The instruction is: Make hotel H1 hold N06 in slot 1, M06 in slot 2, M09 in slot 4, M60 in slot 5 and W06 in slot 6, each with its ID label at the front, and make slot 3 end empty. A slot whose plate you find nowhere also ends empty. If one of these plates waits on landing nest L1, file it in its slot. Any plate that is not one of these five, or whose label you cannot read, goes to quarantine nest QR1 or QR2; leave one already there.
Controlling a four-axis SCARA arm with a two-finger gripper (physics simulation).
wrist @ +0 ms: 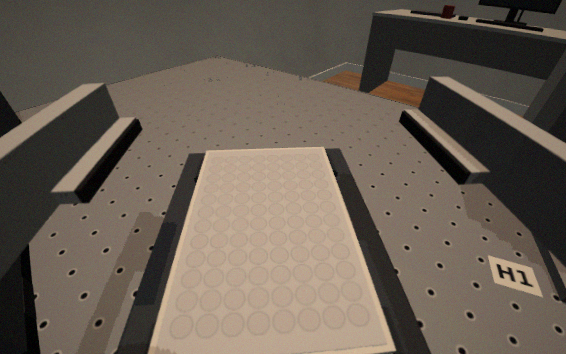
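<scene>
A pale plate (277, 240) with rows of round wells lies flat in the middle of the wrist view, between the dark side rails of a nest (367, 245). Its near edge is at the bottom of the view, and no ID label on it can be read. No label naming the nest shows. My gripper (274, 100) is open and empty, with one finger to the left and one to the right of the plate, both well apart from it. The H1 label (515, 275) lies on the table at the right. Hotel H1's slots and their plates do not show in this view.
The perforated table top (280, 112) reaches back to a corner before a grey wall. A desk (470, 47) with a monitor, a keyboard and a red cup stands beyond the table at the back right, on a wooden floor. Shadows fall on the table on both sides.
</scene>
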